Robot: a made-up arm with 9 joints. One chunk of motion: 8 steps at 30 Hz.
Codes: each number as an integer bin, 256 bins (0 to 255) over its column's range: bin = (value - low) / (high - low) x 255, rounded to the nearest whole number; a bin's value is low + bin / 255 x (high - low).
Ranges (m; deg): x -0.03..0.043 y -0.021..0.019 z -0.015..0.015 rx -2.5..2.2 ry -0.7..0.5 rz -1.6..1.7
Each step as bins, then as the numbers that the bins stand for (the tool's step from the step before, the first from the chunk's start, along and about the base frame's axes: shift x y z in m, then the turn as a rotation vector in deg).
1 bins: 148 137 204 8 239 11
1 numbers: 0.01237 0.00049 0.00900 -2.353 0.425 -1.458
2 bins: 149 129 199 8 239 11
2 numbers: 0.01265 -0.00076 0.00841 -2.353 0.425 -1.458
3 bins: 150 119 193 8 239 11
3 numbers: 0.01294 -0.00233 0.00771 -2.353 0.425 -1.458
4 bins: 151 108 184 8 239 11
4 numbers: 0.01323 -0.00406 0.00665 -2.353 0.425 -1.458
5 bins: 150 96 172 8 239 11
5 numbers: 0.01294 -0.00594 0.00524 -2.353 0.425 -1.458
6 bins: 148 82 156 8 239 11
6 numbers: 0.01237 -0.00814 0.00335 -2.353 0.425 -1.458
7 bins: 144 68 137 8 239 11
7 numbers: 0.01122 -0.01033 0.00112 -2.353 0.425 -1.458
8 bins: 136 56 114 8 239 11
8 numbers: 0.00893 -0.01222 -0.00159 -2.353 0.425 -1.458
